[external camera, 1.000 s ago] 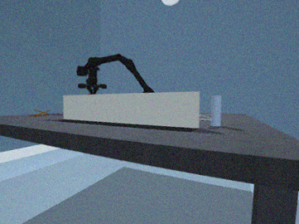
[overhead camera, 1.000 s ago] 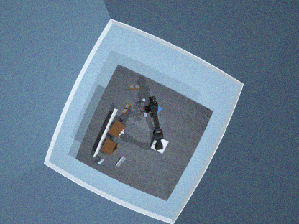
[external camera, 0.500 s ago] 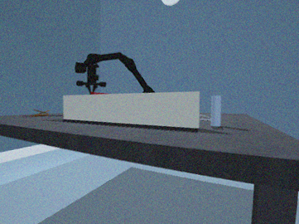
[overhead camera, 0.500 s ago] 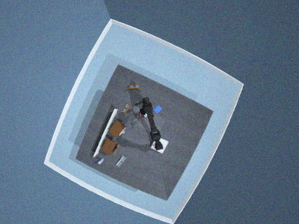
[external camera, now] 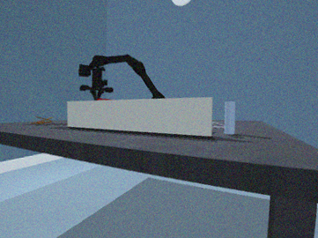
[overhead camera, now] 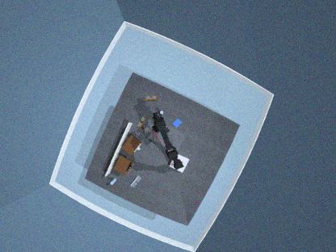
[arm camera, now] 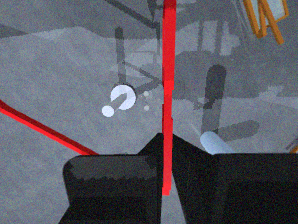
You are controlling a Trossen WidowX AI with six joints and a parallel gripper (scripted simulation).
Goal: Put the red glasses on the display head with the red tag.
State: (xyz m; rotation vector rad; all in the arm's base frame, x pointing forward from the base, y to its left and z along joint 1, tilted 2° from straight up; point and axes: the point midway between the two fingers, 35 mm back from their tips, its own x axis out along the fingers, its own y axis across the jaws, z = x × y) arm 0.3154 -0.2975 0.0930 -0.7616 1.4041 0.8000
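The small white disc is 4 cm behind my gripper tip, 4 cm to the left of it and 9 cm below it. The rest, counted from my gripper tip: long pale board: 30 cm ahead, 41 cm to the left, 6 cm below; then blue square: 14 cm behind, 7 cm to the right, 11 cm below.
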